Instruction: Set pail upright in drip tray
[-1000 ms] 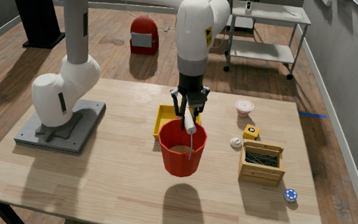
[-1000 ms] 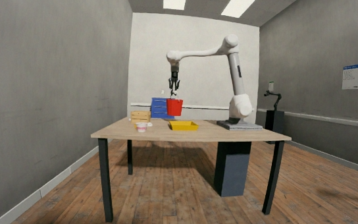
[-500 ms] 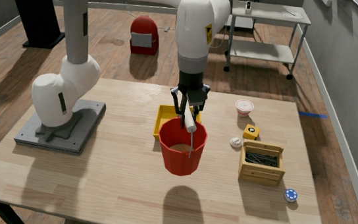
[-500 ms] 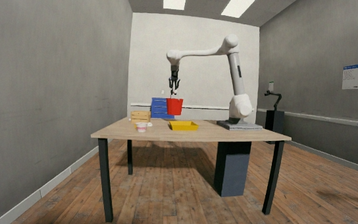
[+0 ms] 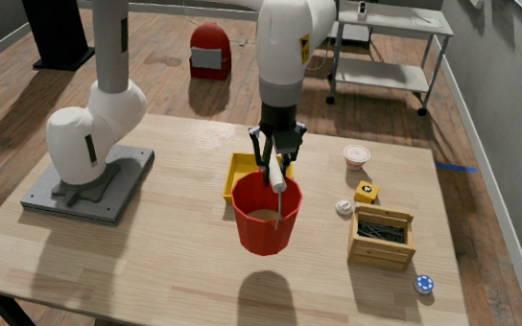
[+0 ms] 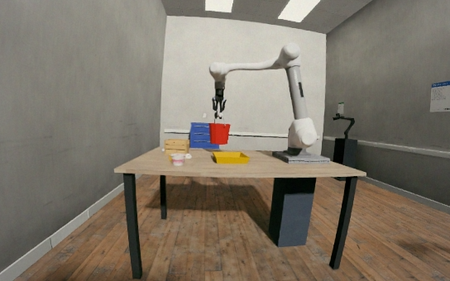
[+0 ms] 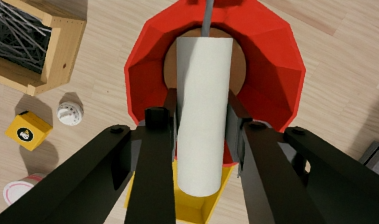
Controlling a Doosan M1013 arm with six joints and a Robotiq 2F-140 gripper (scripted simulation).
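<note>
My hand is 10 cm above the red pail and 1 cm past it. The rest, counted from my hand: white cup (45 cm to the left, 29 cm below, 26 cm ahead); blue disc (46 cm ahead, 32 cm below, 4 cm to the right); yellow drip tray (32 cm below, 28 cm to the left, 8 cm behind).
</note>
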